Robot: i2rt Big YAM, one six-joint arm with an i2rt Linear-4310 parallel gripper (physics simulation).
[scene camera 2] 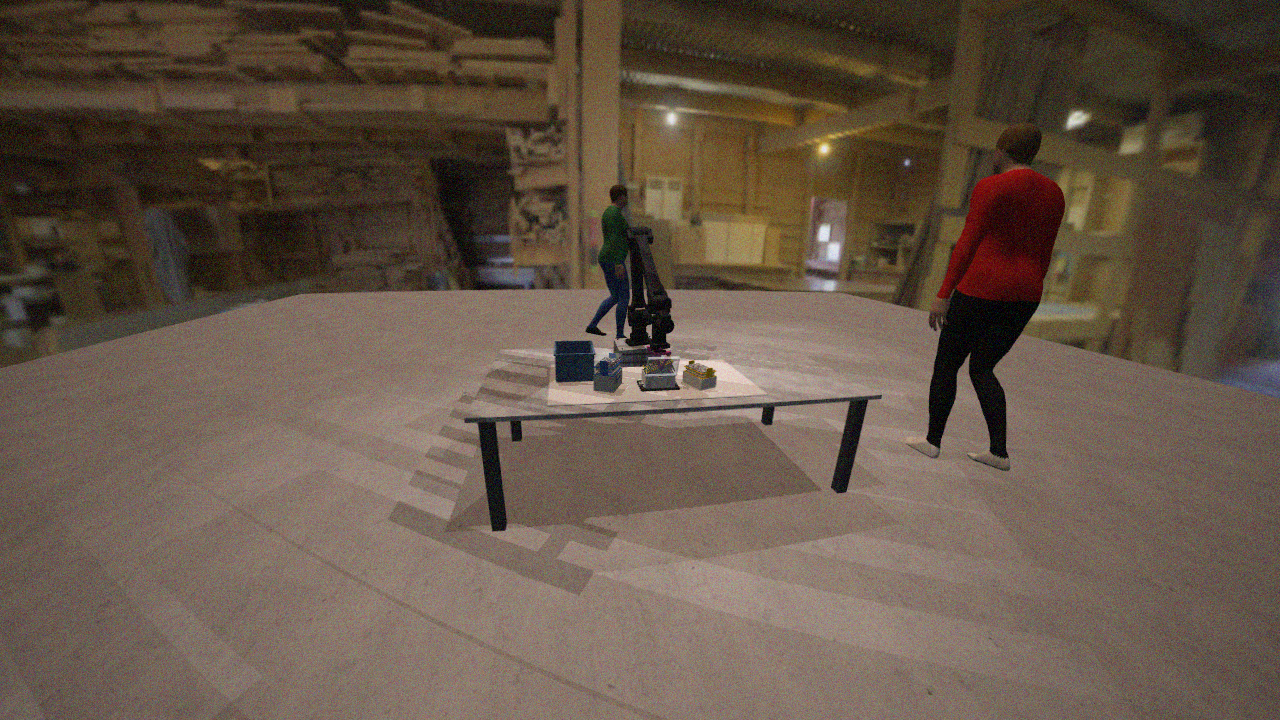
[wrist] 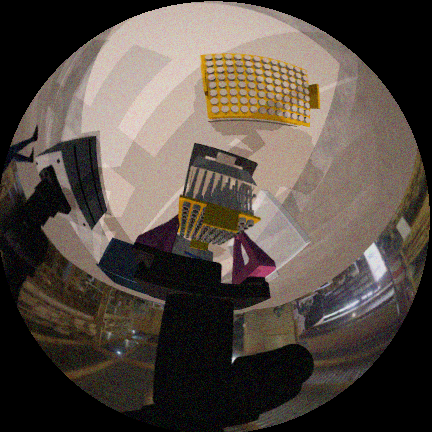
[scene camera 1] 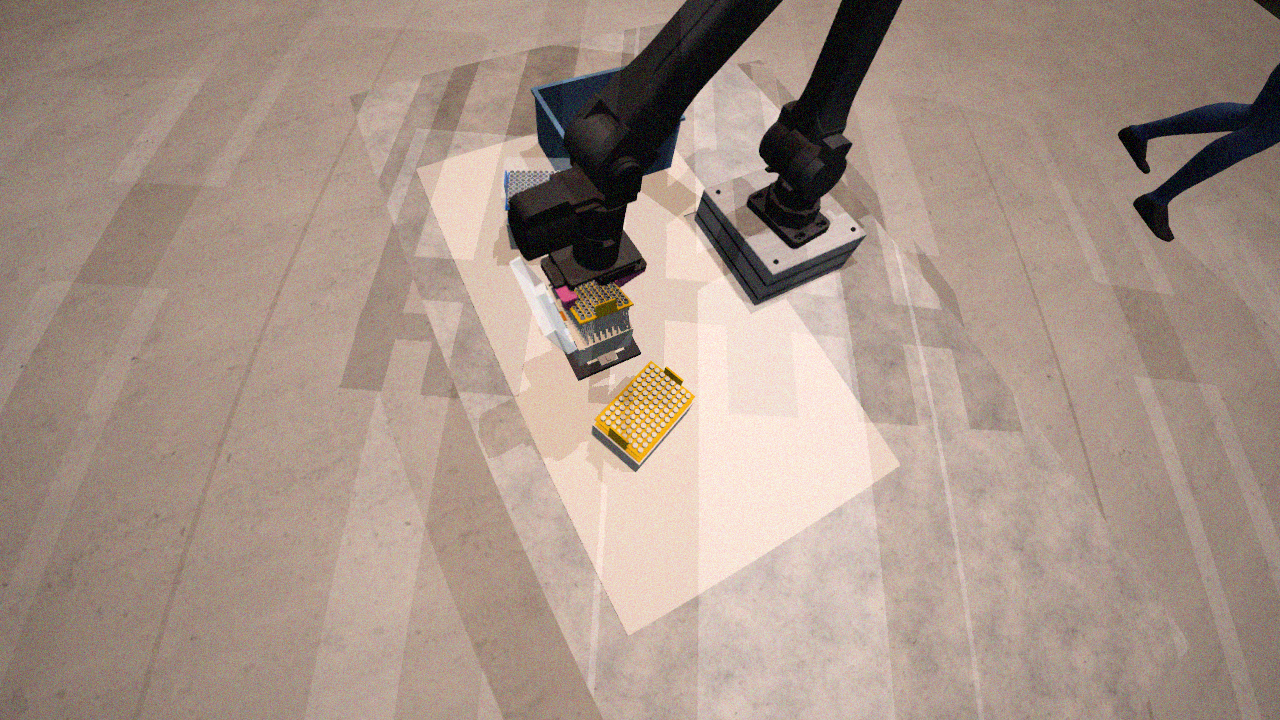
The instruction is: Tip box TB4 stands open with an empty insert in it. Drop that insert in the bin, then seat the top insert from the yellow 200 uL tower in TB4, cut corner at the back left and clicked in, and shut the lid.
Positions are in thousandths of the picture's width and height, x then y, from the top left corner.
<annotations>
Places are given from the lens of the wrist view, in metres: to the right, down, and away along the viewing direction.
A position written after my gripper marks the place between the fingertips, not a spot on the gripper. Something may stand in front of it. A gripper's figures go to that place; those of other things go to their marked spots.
my gripper (wrist: 483, 515): -0.01, 0.01, 0.17
clear lid (wrist: 642, 541): 0.08, 0.02, 0.14
blue bin (wrist: 272, 608): -0.29, 0.14, 0.28
The marked spots on the clear lid and the blue bin are 0.41 m apart.
</annotations>
